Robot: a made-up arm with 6 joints.
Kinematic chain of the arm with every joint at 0, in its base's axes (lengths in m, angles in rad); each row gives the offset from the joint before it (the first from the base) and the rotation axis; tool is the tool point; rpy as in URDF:
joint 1: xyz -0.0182 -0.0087 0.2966 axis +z
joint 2: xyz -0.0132 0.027 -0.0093 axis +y
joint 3: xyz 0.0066 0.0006 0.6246 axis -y
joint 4: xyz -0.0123 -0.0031 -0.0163 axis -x
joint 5: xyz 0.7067 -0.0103 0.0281 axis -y
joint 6: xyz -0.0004 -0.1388 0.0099 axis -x
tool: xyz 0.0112 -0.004 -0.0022 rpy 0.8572 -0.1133 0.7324
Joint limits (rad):
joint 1: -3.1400..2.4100
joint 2: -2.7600..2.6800
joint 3: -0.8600..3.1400
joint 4: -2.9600..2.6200
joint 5: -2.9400..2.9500
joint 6: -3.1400..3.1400
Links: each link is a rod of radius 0.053 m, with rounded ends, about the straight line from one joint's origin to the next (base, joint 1, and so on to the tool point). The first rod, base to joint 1, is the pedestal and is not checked.
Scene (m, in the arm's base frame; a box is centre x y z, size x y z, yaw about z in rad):
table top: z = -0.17
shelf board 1: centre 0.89 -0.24 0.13 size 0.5 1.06 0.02 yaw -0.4
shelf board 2: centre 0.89 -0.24 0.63 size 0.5 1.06 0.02 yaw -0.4
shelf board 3: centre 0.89 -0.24 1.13 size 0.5 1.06 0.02 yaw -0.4
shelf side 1: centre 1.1 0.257 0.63 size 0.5 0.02 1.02 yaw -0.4
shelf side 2: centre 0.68 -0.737 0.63 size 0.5 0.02 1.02 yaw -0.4
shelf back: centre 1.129 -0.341 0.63 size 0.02 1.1 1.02 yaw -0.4
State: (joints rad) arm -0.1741 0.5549 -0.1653 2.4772 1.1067 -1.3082
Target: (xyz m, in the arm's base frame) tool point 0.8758 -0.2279 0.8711
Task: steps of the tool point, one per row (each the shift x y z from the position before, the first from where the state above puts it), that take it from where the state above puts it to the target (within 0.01 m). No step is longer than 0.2 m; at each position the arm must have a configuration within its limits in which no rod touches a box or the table.
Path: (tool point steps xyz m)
1: -0.1314 0.0653 0.0070
2: -0.1457 0.0519 -0.0071
3: 0.0021 -0.0773 0.1651
4: -0.0512 -0.0613 0.1650
5: -0.0976 -0.0282 0.1518
6: 0.1397 -0.0624 0.0410
7: 0.1467 -0.0621 0.0000
8: 0.1439 -0.0574 -0.0410

